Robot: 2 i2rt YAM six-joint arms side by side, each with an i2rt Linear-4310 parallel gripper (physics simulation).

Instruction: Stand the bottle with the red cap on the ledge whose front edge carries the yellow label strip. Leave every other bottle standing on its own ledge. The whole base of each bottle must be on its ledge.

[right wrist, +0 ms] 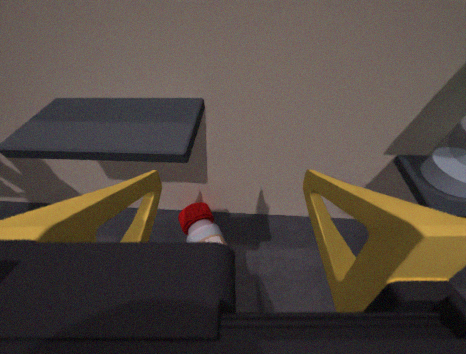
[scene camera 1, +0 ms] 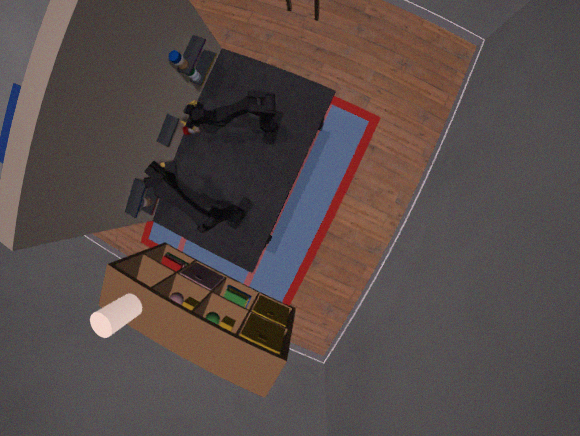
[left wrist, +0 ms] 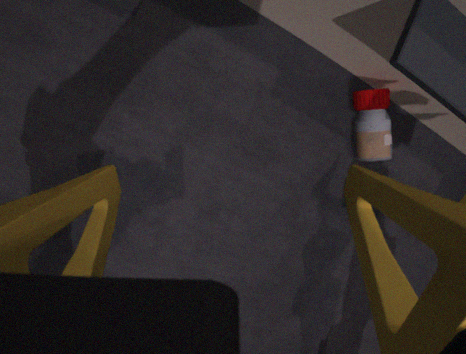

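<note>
The bottle with the red cap lies on its side on the dark table by the wall, cap towards the wall; in the right wrist view the gripper body hides its lower part. My right gripper is open and empty, close to this bottle. My left gripper is open and empty; the bottle is beyond its right-hand fingertip in the left wrist view. A low ledge at the upper left has a yellowish front edge. A blue-capped bottle and a pale bottle are near it.
A bare ledge juts from the wall. Another ledge is at the upper left. A ledge and a bottle are near the left arm. A ledge with a pale bottle shows at the right wrist view's right edge.
</note>
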